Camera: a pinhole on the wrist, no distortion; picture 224 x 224 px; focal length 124.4 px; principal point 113.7 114.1 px. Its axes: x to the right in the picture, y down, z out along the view. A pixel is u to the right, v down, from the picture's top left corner.
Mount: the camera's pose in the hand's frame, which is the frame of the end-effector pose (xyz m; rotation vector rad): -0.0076 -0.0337 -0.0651 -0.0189 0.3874 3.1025
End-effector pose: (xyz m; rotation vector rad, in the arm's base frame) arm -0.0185 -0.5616 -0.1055 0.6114 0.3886 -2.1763
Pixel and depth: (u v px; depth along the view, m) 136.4 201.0 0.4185
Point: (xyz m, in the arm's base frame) -0.2562 -0.5637 0.3028
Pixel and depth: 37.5 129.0 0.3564
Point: -0.2092 -0.8361 0.0261
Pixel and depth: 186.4 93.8 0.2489
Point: 0.0717 -0.5819 0.1116
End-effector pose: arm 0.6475 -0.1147 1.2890 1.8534 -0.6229 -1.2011
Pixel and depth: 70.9 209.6 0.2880
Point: 0.4340 -0.1821 1.0406
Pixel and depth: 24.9 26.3 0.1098
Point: 0.6581 -0.2133 1.3054
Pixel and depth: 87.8 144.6 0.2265
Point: 0.5090 -0.1869 1.2086
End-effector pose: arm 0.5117 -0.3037 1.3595 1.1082 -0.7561 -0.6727
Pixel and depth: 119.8 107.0 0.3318
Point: 0.2990 -0.3945 1.4818
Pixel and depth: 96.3 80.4 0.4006
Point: 0.3145 -0.4450 1.6051
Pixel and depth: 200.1 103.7 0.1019
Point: 0.4412 -0.2568 1.3525
